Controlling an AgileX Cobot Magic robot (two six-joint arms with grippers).
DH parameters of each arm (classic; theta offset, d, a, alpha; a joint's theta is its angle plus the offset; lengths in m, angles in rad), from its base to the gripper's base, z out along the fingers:
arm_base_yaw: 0 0.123 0 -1.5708
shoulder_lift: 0.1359 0 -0.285 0
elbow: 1.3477 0 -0.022 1.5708
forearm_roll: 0 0.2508 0 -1.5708
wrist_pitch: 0 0 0.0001 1.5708
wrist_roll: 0 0.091 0 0
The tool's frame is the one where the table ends.
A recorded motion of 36 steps. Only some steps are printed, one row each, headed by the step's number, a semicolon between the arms.
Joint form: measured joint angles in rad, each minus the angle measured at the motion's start. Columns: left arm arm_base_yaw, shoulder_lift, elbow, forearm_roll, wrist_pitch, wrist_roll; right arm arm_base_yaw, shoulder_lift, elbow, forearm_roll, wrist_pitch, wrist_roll.
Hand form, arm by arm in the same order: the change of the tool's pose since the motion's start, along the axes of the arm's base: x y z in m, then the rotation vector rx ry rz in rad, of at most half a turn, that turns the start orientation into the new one. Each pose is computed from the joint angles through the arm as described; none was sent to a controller.
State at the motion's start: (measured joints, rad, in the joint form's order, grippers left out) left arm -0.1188 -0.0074 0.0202 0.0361 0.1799 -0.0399; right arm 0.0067 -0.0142 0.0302 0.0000 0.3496 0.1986
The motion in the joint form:
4: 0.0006 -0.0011 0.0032 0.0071 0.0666 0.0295; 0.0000 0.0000 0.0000 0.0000 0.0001 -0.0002
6: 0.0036 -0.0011 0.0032 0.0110 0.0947 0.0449; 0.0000 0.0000 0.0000 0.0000 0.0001 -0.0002
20: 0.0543 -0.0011 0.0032 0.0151 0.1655 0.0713; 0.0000 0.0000 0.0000 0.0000 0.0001 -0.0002
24: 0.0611 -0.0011 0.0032 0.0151 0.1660 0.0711; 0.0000 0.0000 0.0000 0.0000 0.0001 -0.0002
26: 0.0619 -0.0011 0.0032 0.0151 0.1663 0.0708; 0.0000 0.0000 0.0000 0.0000 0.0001 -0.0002
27: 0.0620 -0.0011 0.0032 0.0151 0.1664 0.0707; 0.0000 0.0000 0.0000 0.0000 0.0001 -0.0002
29: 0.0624 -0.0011 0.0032 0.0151 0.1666 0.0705; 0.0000 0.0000 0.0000 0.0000 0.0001 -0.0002
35: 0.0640 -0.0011 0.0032 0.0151 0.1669 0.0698; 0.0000 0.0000 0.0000 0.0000 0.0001 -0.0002
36: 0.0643 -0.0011 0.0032 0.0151 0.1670 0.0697; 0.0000 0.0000 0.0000 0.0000 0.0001 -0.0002
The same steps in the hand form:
4: -0.0008 0.0005 -0.0070 0.0440 0.0641 -0.0004; 0.0000 0.0000 0.0000 -0.0002 0.0001 0.0001
6: -0.0012 0.0009 -0.0095 0.0660 0.0900 0.0015; 0.0000 0.0000 0.0000 -0.0002 0.0001 0.0001
20: -0.0025 0.0042 -0.0158 0.0997 0.1598 0.0490; 0.0000 0.0000 0.0000 -0.0002 0.0001 0.0001
24: -0.0025 0.0046 -0.0158 0.0990 0.1606 0.0558; 0.0000 0.0000 0.0000 -0.0002 0.0001 0.0001
26: -0.0025 0.0046 -0.0158 0.0986 0.1610 0.0567; 0.0000 0.0000 0.0000 -0.0002 0.0001 0.0001
27: -0.0025 0.0046 -0.0158 0.0985 0.1611 0.0568; 0.0000 0.0000 0.0000 -0.0002 0.0001 0.0001
29: -0.0025 0.0047 -0.0159 0.0983 0.1613 0.0573; 0.0000 0.0000 0.0000 -0.0002 0.0001 0.0001
35: -0.0025 0.0047 -0.0159 0.0975 0.1618 0.0590; 0.0000 0.0000 0.0000 -0.0002 0.0001 0.0001
36: -0.0025 0.0048 -0.0159 0.0974 0.1619 0.0593; 0.0000 0.0000 0.0000 -0.0002 0.0001 0.0001

